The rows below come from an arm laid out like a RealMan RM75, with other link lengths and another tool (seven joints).
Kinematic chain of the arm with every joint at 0, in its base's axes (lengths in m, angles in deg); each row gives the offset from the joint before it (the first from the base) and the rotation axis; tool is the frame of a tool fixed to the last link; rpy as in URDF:
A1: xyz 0 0 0.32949 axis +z
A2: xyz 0 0 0 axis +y
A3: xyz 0 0 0.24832 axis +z
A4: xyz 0 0 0 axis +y
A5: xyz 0 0 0.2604 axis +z
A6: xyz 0 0 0 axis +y
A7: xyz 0 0 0.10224 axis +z
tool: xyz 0.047 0.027 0.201 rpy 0 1 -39.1
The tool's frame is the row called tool.
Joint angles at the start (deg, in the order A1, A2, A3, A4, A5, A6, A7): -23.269 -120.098 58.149 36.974 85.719 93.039 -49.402
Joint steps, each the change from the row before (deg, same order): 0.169 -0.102 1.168 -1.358 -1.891 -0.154 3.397; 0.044 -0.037 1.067 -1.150 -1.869 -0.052 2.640; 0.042 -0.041 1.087 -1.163 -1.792 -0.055 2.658; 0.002 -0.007 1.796 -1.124 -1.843 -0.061 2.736; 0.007 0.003 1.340 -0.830 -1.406 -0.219 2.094; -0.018 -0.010 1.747 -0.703 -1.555 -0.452 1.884; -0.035 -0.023 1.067 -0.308 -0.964 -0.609 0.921; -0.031 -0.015 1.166 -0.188 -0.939 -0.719 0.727; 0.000 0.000 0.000 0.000 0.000 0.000 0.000
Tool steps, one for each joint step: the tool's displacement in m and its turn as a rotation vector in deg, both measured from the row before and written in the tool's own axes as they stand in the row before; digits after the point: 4 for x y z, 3 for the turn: -0.0036 0.0029 0.0016 -0.324 1.123 1.858; -0.0013 0.0026 0.0015 -0.310 1.120 1.419; -0.0019 0.0025 0.0014 -0.228 1.023 1.406; -0.0044 0.0046 0.0026 -0.618 0.527 1.452; -0.0034 0.0024 0.0019 -0.221 0.370 1.139; -0.0040 0.0025 0.0030 -0.254 0.164 0.990; -0.0022 -0.0001 0.0024 0.129 0.019 0.495; -0.0024 -0.0003 0.0027 0.139 -0.115 0.396; 0.0000 0.0000 0.0000 0.000 0.000 0.000
